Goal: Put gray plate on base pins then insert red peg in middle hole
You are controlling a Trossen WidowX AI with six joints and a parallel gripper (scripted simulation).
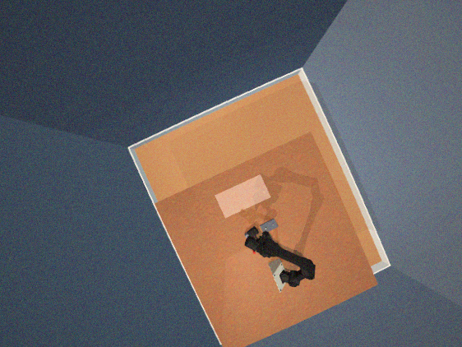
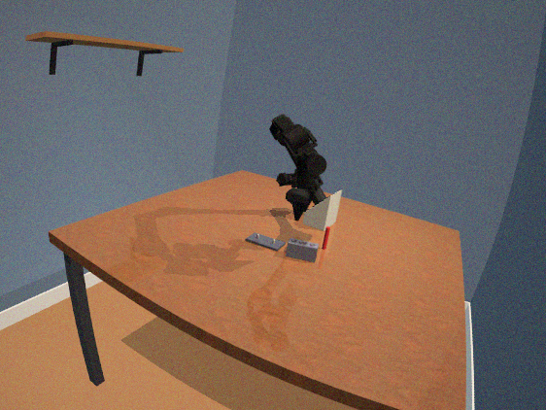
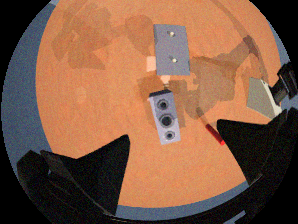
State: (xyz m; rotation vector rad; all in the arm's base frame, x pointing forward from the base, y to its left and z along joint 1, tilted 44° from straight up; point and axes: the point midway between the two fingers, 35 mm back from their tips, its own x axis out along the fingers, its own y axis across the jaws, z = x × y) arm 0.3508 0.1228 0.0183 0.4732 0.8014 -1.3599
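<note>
The gray plate lies 10 mm behind my gripper tip, 20 mm to the left of it and 100 mm below it. Round my gripper tip: red peg (120 mm behind, 50 mm to the left, 100 mm below); gray base (10 mm behind, 120 mm to the right, 130 mm below).
</note>
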